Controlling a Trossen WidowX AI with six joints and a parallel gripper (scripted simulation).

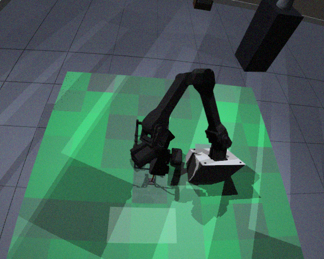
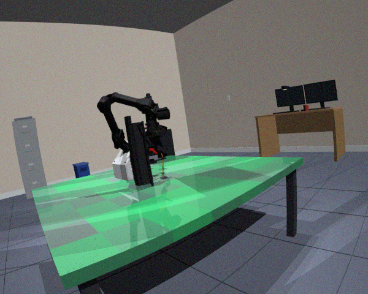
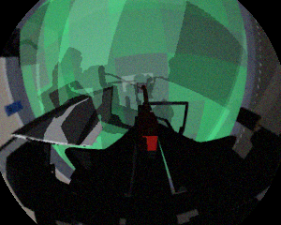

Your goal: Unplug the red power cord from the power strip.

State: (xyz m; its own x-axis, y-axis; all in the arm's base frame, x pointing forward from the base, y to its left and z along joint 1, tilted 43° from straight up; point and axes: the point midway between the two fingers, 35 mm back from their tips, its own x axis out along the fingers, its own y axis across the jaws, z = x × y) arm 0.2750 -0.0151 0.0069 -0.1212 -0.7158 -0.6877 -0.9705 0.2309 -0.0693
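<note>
Now: the red plug 3 cm to the right of my gripper tip.
</note>
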